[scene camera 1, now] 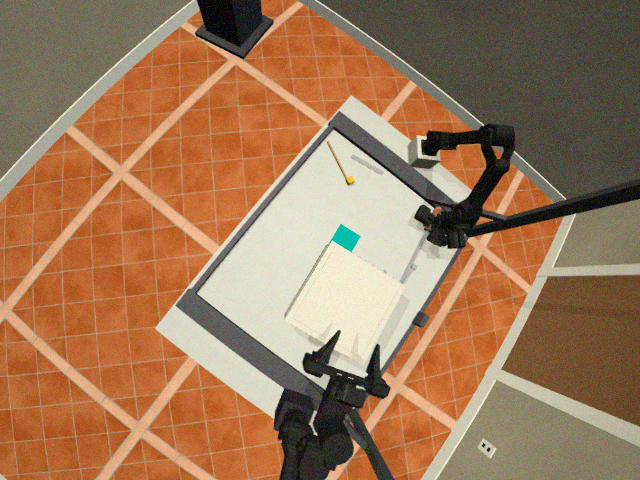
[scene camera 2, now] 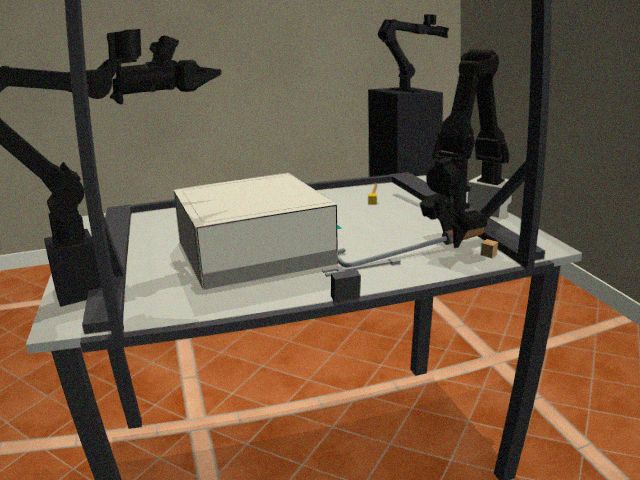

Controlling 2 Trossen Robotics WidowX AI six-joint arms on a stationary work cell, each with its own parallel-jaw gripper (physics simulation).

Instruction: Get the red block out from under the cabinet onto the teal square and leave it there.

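Where they show: left gripper, between the fingertips: (scene camera 1: 359, 337) (scene camera 2: 212, 71); right gripper, between the fingertips: (scene camera 1: 426, 227) (scene camera 2: 452, 245); left arm's base, origin of its link: (scene camera 1: 294, 420) (scene camera 2: 68, 240); right arm's base, origin of its link: (scene camera 1: 428, 147) (scene camera 2: 491, 180).
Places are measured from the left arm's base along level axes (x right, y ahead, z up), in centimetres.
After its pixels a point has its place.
The cream cabinet (scene camera 1: 346, 297) @[y 42.7, x 1.1, z 1.6 cm] (scene camera 2: 268, 237) @[y 38.5, x 16.6, z -3.1 cm] stands on the table. The red block does not show in either view. The teal square (scene camera 1: 345, 237) @[y 64.0, x -4.2, z -11.8 cm] (scene camera 2: 338, 226) @[y 66.7, x -0.3, z -11.8 cm] lies beside the cabinet, mostly hidden in scene camera 2. A hooked grey rod tool (scene camera 2: 392, 253) @[y 64.4, x 24.1, z -10.4 cm] with a wooden handle (scene camera 1: 437, 211) @[y 87.9, x 26.6, z -7.8 cm] (scene camera 2: 474, 232) @[y 86.5, x 28.4, z -9.1 cm] lies with its bent end by the cabinet's right side in scene camera 2. My right gripper (scene camera 1: 433, 224) @[y 81.3, x 26.1, z -11.9 cm] (scene camera 2: 452, 238) @[y 81.3, x 26.1, z -11.9 cm] is low at the handle's rod end and looks shut on it; the fingers partly hide the contact. My left gripper (scene camera 1: 357, 339) @[y 35.5, x 0.0, z 30.0 cm] (scene camera 2: 219, 72) @[y 35.5, x 0.0, z 30.0 cm] is open and empty, high above the table.
A small brown cube (scene camera 2: 489, 248) @[y 83.0, x 36.4, z -9.7 cm] lies by the handle. A yellow block with a thin stick (scene camera 1: 349, 180) @[y 85.2, x -11.2, z -9.4 cm] (scene camera 2: 372, 198) @[y 85.0, x -10.0, z -10.1 cm] lies farther back. A dark block (scene camera 1: 420, 319) @[y 45.1, x 33.0, z -7.1 cm] (scene camera 2: 345, 285) @[y 44.4, x 35.1, z -8.0 cm] sits at the front edge. Dark frame posts (scene camera 2: 537, 129) @[y 85.3, x 45.4, z 18.7 cm] rise at the table's corners.
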